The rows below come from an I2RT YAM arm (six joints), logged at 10 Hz.
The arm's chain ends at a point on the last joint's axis. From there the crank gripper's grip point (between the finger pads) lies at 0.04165 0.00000 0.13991 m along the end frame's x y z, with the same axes.
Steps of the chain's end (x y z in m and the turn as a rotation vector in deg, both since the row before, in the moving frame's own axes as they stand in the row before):
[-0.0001 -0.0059 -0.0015 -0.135 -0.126 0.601]
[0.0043 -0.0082 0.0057 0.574 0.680 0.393]
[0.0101 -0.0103 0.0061 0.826 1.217 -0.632]
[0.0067 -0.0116 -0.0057 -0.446 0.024 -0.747]
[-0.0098 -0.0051 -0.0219 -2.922 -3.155 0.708]
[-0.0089 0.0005 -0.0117 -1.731 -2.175 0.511]
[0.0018 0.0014 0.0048 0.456 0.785 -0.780]
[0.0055 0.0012 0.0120 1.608 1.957 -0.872]
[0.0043 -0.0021 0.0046 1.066 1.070 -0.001]
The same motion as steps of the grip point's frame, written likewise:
[-0.0004 -0.0051 -0.0014 -0.135 -0.126 0.601]
[0.0060 -0.0093 0.0052 0.574 0.680 0.393]
[0.0130 -0.0128 0.0052 0.826 1.217 -0.632]
[0.0068 -0.0111 -0.0057 -0.446 0.024 -0.747]
[-0.0176 0.0026 -0.0200 -2.922 -3.155 0.708]
[-0.0143 0.0051 -0.0103 -1.731 -2.175 0.511]
[0.0037 -0.0003 0.0042 0.456 0.785 -0.780]
[0.0102 -0.0034 0.0104 1.608 1.957 -0.872]
[0.0069 -0.0047 0.0038 1.066 1.070 -0.001]

